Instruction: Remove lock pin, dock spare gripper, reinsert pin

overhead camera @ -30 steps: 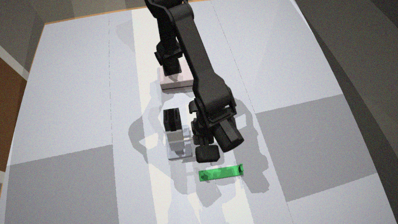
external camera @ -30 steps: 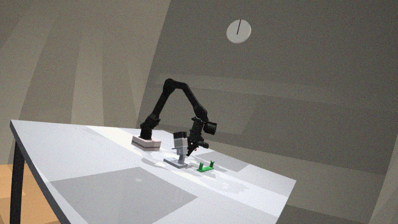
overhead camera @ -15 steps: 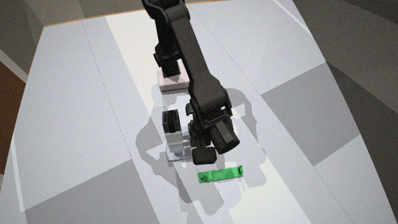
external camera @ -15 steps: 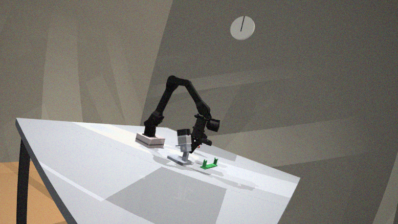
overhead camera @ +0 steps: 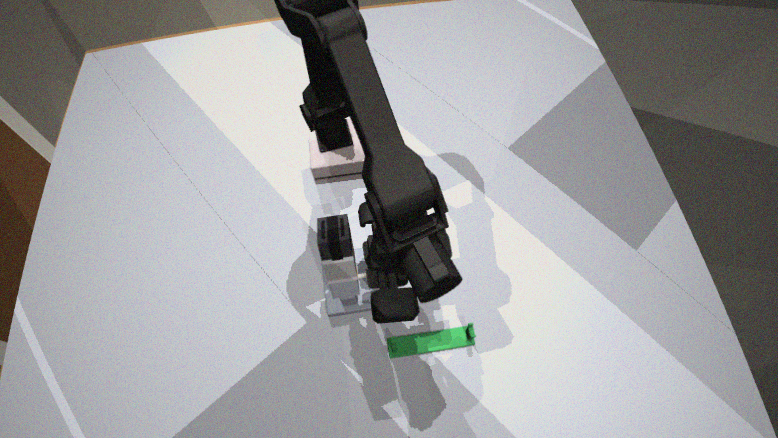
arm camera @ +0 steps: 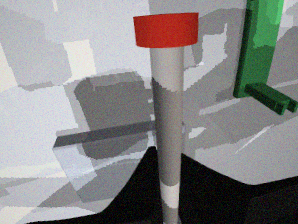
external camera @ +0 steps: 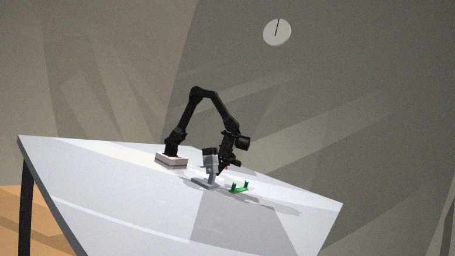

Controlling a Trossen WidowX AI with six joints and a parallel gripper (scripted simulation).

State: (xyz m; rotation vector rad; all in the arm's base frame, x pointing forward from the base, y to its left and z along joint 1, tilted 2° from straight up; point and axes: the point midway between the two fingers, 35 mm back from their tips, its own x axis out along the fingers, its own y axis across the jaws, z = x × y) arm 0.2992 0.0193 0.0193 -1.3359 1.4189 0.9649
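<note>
Now: the grey mount 20 mm behind my gripper tip and 50 mm to the right of it. From my gripper tip the other things lie so: green cradle (110 mm ahead, 60 mm to the left, 20 mm below); then spare gripper (30 mm behind, 50 mm to the right, 70 mm above).
</note>
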